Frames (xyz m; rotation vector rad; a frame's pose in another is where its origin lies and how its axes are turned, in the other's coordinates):
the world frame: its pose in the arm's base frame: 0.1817 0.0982 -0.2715 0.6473 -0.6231 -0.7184
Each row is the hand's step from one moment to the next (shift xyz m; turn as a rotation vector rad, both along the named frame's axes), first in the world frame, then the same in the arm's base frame.
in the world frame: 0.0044 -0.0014 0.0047 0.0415 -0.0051 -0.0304
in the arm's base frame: -0.0012 -0.0056 0.0033 0.0441 -0.0246 -0.0112
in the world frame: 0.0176 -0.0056 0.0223 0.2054 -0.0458 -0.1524
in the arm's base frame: -0.0074 -0.0235 0.0153 0.2115 -0.1330 -0.0712
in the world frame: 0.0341 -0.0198 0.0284 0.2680 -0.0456 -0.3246
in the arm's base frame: -0.0074 -0.0460 0.0138 0.3699 -0.1259 -0.1632
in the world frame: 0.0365 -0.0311 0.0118 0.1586 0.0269 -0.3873
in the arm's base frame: 0.0013 -0.0492 -0.0042 0.3770 0.0180 -0.1828
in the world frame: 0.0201 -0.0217 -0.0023 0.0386 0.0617 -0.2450
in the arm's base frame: 0.0051 -0.0270 -0.0112 0.2191 0.0837 -0.1014
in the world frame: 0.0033 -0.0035 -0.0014 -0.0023 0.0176 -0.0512
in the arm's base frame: 0.0016 -0.0041 -0.0024 0.0415 0.0280 -0.0208
